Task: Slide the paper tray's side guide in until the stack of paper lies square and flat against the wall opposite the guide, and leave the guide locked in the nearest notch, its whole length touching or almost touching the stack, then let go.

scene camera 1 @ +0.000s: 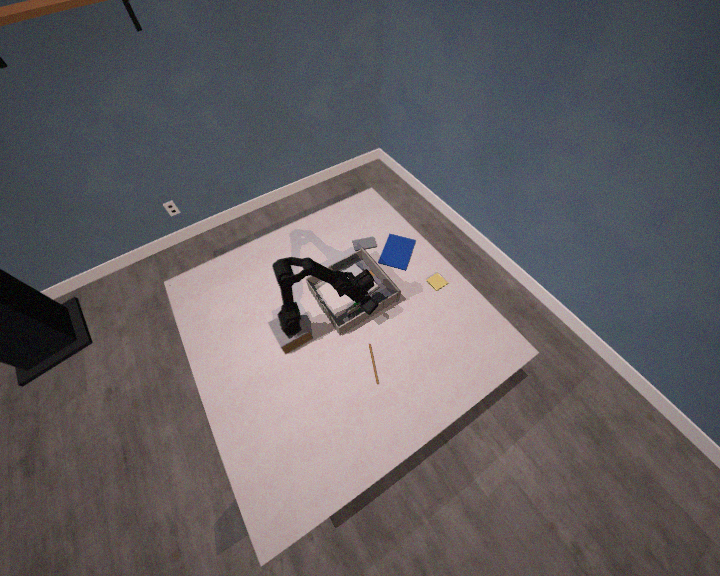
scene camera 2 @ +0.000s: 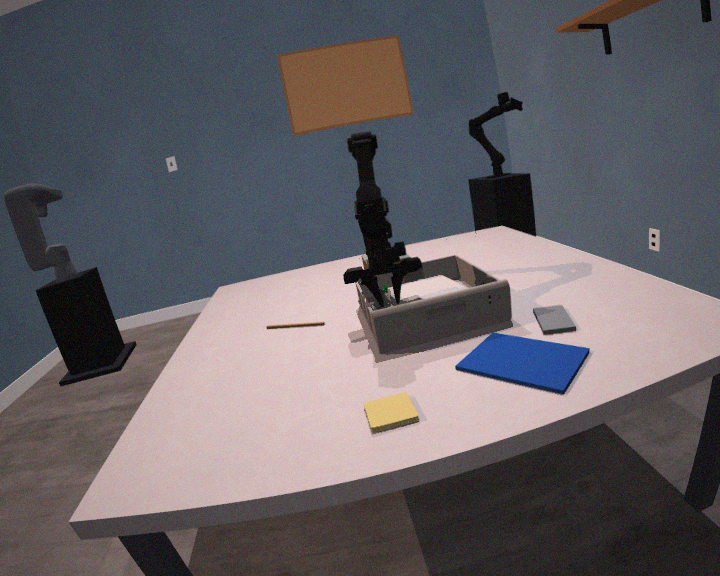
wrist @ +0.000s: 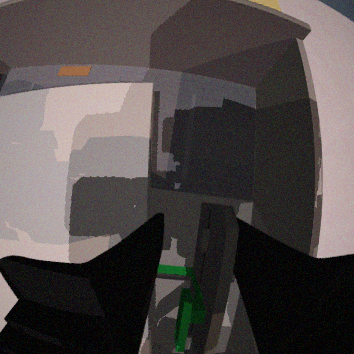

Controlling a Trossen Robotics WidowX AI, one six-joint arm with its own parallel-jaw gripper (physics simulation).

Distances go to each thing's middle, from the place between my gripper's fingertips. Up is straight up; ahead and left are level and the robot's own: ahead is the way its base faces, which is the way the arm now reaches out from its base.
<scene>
My gripper is now 5 cm past the side guide (wrist: 201, 307). The rest, counted from my hand: white paper stack (scene camera 2: 435, 285) (2 cm behind, 12 cm to the left, 2 cm below); then small grey block (scene camera 2: 552, 319) (25 cm ahead, 29 cm to the left, 4 cm below); then blue book (scene camera 2: 549, 366) (34 cm ahead, 13 cm to the left, 4 cm below).
</scene>
